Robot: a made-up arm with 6 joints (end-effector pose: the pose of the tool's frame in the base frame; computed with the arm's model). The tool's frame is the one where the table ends.
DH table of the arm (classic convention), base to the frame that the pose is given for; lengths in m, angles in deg. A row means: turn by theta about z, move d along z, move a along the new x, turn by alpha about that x. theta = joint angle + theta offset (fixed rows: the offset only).
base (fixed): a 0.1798, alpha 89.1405, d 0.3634, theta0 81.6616
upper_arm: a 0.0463, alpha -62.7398, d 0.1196, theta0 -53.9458
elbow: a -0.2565, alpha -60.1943, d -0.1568, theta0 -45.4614
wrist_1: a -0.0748, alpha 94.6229, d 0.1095, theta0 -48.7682
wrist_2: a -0.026, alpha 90, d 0.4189, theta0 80.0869
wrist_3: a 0.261, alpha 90, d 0.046, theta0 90
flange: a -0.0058, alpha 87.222, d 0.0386, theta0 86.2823
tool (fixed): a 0, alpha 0, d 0.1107, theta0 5.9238
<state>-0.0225 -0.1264 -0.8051 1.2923 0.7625 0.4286</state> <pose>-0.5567 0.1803 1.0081 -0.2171 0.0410 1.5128</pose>
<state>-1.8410 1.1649 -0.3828 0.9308 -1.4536 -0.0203</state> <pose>0.1463 0.8988 0.6983 -1.5940 0.5272 1.6260</pose>
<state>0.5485 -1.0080 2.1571 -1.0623 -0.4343 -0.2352</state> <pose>0.5359 -0.0140 0.1745 -0.7865 1.8610 -0.7380</pose>
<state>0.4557 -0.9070 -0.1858 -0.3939 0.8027 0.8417</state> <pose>-0.6812 0.3286 0.7544 0.8252 -0.3915 -0.1775</pose>
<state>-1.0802 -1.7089 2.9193 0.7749 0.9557 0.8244</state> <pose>-0.0108 -0.3926 0.6920 1.4034 0.3918 -0.9518</pose>
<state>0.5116 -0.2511 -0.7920 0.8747 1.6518 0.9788</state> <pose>-0.3534 -0.1261 0.7515 0.6529 0.1887 1.8697</pose>
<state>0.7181 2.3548 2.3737 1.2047 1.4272 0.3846</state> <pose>-0.2845 0.1374 0.1162 1.3192 -1.8845 -0.1433</pose>
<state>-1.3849 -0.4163 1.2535 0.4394 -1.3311 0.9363</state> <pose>0.2647 0.3888 -0.0386 2.1345 -1.7579 0.9769</pose>
